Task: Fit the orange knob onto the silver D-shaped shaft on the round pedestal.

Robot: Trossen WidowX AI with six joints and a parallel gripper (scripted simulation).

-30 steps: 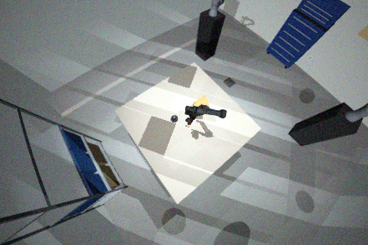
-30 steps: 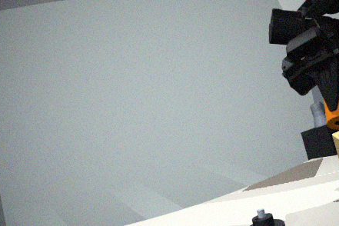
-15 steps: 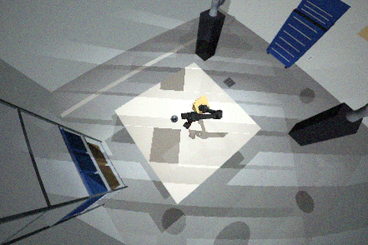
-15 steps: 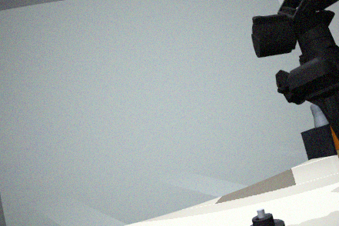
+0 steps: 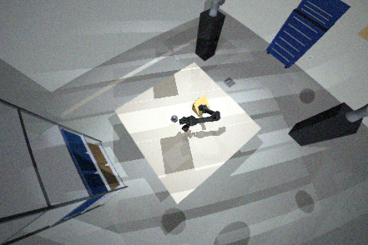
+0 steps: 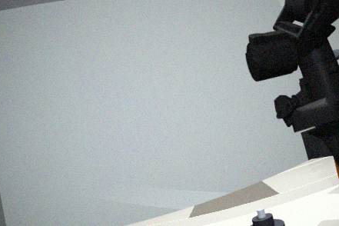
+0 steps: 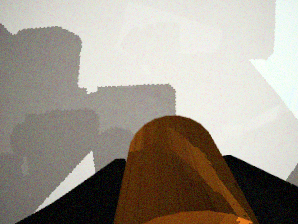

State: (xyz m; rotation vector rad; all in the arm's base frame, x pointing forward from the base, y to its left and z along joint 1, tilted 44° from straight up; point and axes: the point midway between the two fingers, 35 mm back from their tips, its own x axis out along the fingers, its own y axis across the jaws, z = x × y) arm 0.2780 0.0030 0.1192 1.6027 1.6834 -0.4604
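Right now the dark round pedestal is 200 mm to the right of my gripper tip, 90 mm below it and 30 mm ahead of it. From my gripper tip the other things lie so: orange knob 30 mm above.
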